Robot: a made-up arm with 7 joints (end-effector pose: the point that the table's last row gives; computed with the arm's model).
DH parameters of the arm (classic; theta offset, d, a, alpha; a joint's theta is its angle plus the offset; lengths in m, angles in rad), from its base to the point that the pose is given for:
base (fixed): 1.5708 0.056 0 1.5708
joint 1: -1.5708 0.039 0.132 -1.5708
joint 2: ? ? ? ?
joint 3: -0.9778 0 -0.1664 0
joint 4: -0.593 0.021 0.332 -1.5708
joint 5: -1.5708 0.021 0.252 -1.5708
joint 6: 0 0.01 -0.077 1.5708
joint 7: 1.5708 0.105 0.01 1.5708
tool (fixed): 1.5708 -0.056 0 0
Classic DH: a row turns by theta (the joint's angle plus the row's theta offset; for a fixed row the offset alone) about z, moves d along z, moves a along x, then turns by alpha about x.
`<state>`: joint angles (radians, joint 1 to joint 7).
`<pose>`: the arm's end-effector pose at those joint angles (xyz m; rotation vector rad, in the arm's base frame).
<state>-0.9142 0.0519 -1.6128 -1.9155 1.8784 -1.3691 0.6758</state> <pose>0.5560 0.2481 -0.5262 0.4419 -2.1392 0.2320</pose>
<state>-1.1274 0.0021 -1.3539 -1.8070 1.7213 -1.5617 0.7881</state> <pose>0.3926 0.2140 -0.6539 0.8286 -1.6131 0.4036</pose>
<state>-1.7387 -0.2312 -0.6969 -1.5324 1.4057 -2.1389 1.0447</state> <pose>-0.1842 -0.2135 -0.6582 0.9804 -0.0104 0.1286</pose>
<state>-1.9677 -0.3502 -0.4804 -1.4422 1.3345 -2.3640 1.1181</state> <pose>-0.3614 -0.3827 -0.4572 0.7577 0.4399 -0.2131</pose>
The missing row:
joint 2: -1.5708 0.135 0.128 1.5708
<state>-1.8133 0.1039 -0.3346 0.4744 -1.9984 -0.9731 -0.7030</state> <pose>0.1437 -0.1304 0.0071 1.6508 -0.0564 0.9097</pose>
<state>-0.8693 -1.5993 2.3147 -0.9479 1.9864 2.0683 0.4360</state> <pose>0.1554 0.4574 0.5536 1.4454 -0.7642 1.1348</pose>
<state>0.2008 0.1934 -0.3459 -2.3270 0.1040 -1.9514 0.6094</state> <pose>0.1376 0.6325 0.2629 -2.1650 -0.1488 1.8165</pose>
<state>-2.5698 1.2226 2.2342 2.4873 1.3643 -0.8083 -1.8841</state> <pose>-0.1078 0.2046 -0.1052 2.0923 -0.0292 1.9233</pose>
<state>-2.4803 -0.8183 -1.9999 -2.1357 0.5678 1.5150 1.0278</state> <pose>0.2245 -0.0926 -0.7193 0.0921 1.8573 0.4265</pose>
